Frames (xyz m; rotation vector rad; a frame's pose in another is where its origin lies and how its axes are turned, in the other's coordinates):
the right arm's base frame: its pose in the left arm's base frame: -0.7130 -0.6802 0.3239 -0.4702 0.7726 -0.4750
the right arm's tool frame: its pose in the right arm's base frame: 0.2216 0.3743 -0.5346 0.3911 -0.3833 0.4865
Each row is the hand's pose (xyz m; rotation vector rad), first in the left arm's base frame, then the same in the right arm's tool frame.
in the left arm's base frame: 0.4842 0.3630 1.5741 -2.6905 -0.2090 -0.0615
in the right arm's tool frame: 0.4840 1.0620 2.2733 -2.6496 -0.4154 -0.5616
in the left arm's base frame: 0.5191 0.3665 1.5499 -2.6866 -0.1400 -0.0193
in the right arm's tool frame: 0.5252 1.0680 2.2640 -2.6502 -0.3481 -0.5176
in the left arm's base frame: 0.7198 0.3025 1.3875 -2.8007 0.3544 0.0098
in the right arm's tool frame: 0.7759 1.0188 2.1901 -2.7336 0.1658 -0.5079
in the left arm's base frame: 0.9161 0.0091 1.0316 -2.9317 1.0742 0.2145
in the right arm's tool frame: 1.1102 0.7421 1.9391 -2.8428 0.9176 -0.3403
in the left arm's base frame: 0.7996 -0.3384 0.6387 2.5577 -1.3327 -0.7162
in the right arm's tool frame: 1.1728 0.3912 1.5371 2.8204 -1.3338 -0.2106
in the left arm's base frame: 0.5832 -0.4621 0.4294 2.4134 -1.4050 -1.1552
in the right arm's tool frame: 1.0595 0.2553 1.2639 -2.7068 1.3712 0.6793
